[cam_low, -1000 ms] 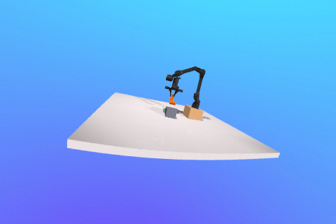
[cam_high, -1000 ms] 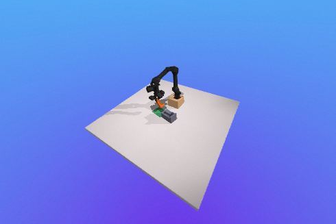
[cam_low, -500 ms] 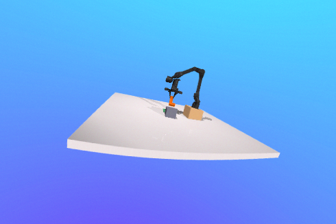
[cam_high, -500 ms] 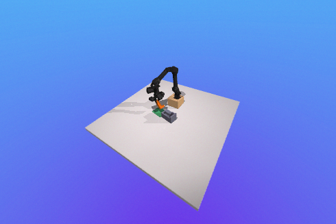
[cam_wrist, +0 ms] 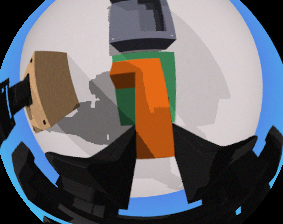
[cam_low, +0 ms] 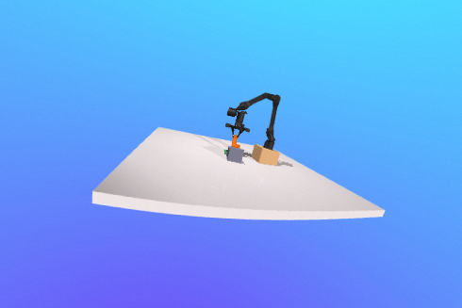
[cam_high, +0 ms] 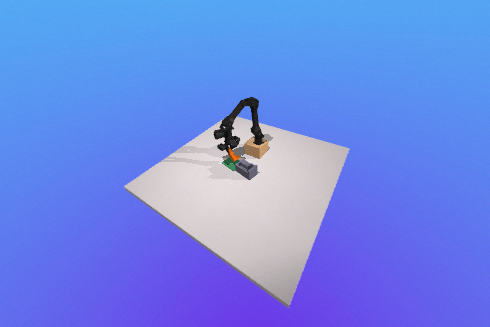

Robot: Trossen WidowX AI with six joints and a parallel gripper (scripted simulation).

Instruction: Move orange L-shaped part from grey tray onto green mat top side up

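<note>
My gripper tip is 120 mm above the green mat and 20 mm to the right of it. Round my gripper tip: orange L-shaped part (30 mm to the left, 30 mm below, 10 mm behind).
</note>
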